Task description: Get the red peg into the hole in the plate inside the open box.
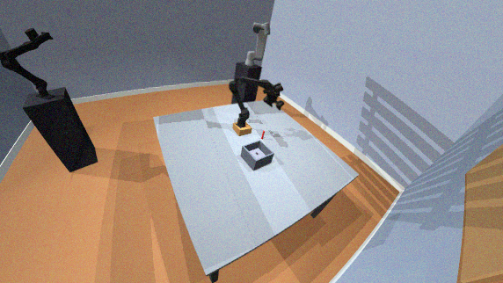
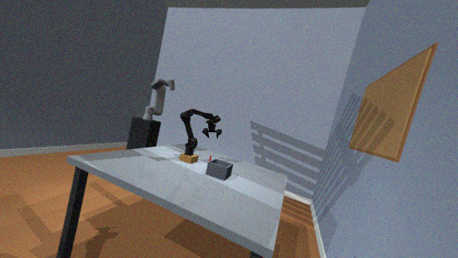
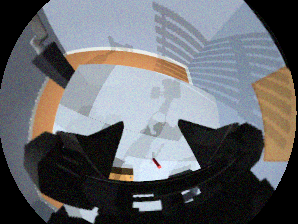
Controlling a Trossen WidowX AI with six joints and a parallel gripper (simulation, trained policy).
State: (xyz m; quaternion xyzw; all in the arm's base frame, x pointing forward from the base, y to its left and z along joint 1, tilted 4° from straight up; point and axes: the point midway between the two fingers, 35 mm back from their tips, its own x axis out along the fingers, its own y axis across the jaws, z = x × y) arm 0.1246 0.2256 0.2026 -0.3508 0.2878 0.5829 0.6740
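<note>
The red peg is 50 mm ahead of my gripper tip, 170 mm to the right of it and 180 mm below it. Also, from my gripper tip: box 200 mm ahead, 380 mm to the right, 190 mm below.
</note>
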